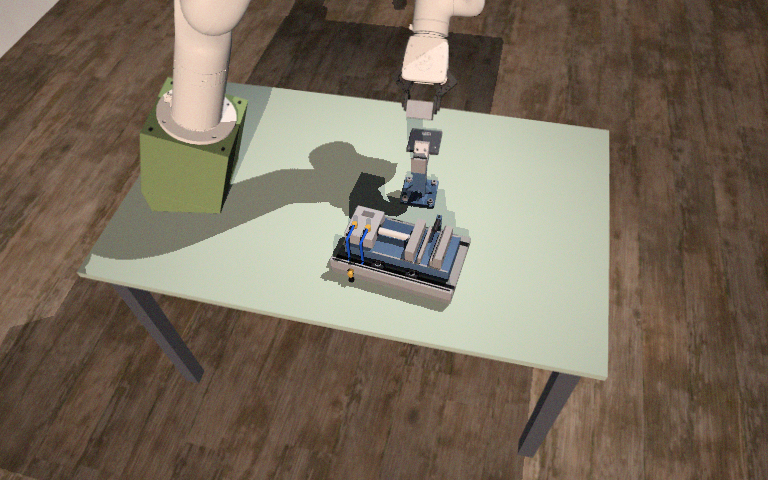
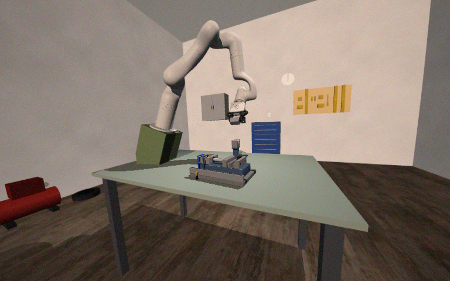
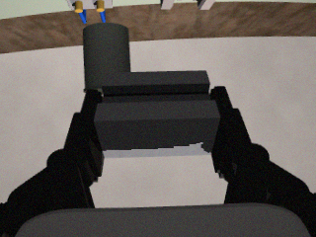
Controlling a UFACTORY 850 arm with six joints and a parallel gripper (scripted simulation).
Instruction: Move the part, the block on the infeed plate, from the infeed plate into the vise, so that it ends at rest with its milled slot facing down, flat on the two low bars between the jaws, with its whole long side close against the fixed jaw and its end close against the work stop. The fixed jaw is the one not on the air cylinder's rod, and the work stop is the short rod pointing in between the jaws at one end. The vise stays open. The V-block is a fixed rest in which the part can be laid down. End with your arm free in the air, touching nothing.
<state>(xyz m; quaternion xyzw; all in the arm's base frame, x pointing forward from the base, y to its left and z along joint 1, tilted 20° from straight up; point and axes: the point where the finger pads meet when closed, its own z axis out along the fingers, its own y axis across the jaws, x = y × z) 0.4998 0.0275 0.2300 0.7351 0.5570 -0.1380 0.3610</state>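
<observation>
Right now my hand is 1 cm above the part. From my hand the other things lie so: white rod (4 cm behind, 22 cm to the right, 21 cm below); then blue post (2 cm to the right, 23 cm below); then work stop (6 cm ahead, 19 cm to the right, 20 cm below).
</observation>
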